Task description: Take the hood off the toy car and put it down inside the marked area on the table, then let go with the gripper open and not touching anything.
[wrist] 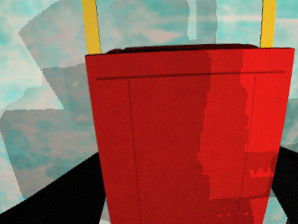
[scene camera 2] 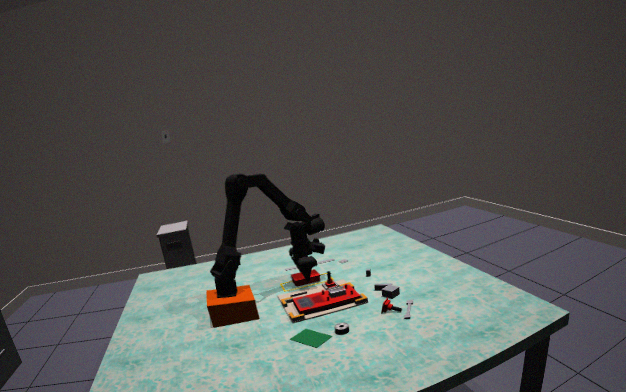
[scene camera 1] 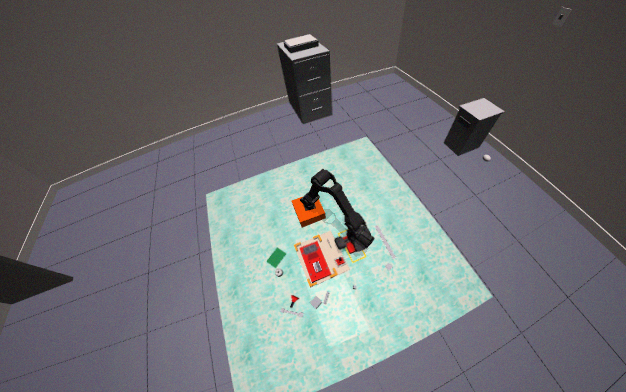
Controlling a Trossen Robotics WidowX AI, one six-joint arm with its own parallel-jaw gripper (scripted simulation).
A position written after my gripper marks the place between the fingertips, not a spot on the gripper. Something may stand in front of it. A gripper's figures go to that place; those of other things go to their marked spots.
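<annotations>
My gripper (wrist: 186,157), 100 mm from the lens. Red hood (wrist: 185,126), 80 mm from the lens.
</annotations>
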